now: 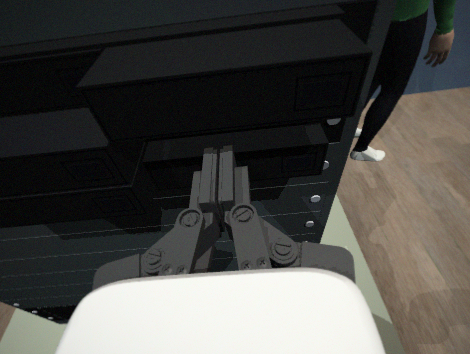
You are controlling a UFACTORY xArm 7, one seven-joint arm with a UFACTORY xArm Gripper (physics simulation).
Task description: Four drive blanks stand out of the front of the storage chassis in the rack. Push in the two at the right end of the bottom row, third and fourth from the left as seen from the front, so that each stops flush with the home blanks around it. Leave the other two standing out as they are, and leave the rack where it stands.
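Places are measured from the arm's base along level axes (x down, y left, z ahead), in metres.
Pixels of known places: gripper, fingertip midpoint: [223, 164].
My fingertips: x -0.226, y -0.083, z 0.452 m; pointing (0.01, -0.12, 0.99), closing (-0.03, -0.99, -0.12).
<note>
For each thing: its middle in the pictures, then the offset to it from my fingertips. "spot": a spot on its surface instead.
- large dark blank, body centre: [223, 45] dx -0.052, dy -0.011, dz +0.041 m
- rack's right post, surface spot: [356, 100] spot: dx -0.046, dy -0.059, dz -0.023 m
My gripper [223, 164] is shut and empty, with its tips in front of the lower right drive blank. That blank [270, 161] is dark, and a strip of its top face shows above its front, so it stands out somewhat. The fingers hide part of its front; whether they touch it I cannot tell. Above it, a large dark blank [215, 102] stands far out. To the left, another blank [40, 172] shows a broad top face and stands out, with a darker front [112, 204] below it. The dimness hides which columns these left ones belong to.
The rack's right post [356, 100] runs down beside the blanks, with round bolt heads near it. Dark panels with thin lines lie below the chassis. Behind at the right, a person [400, 65] stands on the wooden floor [415, 210]. A pale green floor area [345, 220] borders the rack.
</note>
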